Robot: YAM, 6 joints.
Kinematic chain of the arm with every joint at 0, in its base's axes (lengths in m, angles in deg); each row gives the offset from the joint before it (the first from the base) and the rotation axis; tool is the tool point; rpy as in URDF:
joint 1: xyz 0 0 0.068 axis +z
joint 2: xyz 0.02 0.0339 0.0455 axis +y
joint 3: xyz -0.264 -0.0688 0 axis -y
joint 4: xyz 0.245 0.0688 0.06 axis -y
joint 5: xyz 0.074 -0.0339 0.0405 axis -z
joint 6: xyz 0.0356 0 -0.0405 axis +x
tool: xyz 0 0 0 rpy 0 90 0
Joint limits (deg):
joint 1: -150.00..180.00
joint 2: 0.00..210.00
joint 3: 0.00..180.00
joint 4: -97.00..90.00
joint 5: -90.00..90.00
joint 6: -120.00..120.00
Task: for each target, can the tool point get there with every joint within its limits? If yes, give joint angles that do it. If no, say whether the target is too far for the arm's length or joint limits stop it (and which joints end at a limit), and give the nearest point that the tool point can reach.
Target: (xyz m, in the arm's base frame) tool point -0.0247 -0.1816 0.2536
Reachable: yes | joints -87.16 51.64 32.94 -13.18 70.94 -18.08
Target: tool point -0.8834 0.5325 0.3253
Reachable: no: too far | nearest point -0.5417 0.3266 0.2418 | short by 0.408 m
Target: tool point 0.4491 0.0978 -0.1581
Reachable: yes | joints 10.46 172.57 105.21 -7.45 -24.33 -21.00
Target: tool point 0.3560 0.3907 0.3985
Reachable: yes | joints 47.37 125.62 122.93 14.28 -4.23 -77.80
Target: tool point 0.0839 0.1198 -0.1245
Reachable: yes | joints 66.13 170.03 55.33 -43.19 52.50 -64.18
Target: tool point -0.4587 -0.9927 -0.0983
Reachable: no: too far | nearest point -0.2659 -0.5755 -0.0076 | short by 0.468 m
